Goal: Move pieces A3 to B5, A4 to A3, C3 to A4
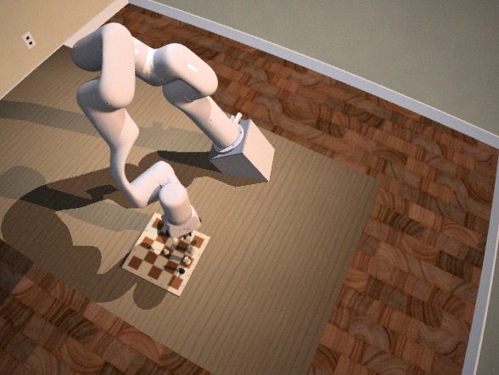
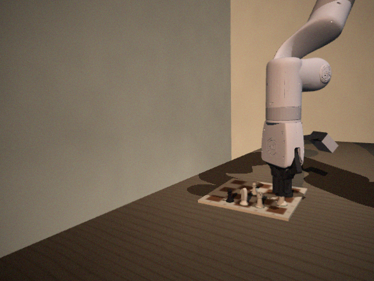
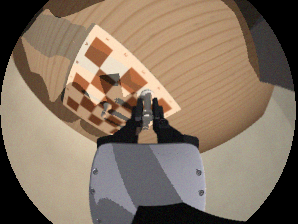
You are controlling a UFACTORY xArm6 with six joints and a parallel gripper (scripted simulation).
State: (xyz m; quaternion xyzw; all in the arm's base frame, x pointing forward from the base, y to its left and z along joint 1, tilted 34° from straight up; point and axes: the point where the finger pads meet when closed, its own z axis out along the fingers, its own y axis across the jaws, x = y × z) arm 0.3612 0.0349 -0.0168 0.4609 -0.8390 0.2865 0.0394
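My gripper is now 4 cm short of the white rook, 4 cm to the right of it and 3 cm above it. Round my hand: white bishop 7 cm ahead, 5 cm to the left, 3 cm below; white pawn 8 cm ahead, 3 cm to the right, 3 cm below; white king 1 cm below.
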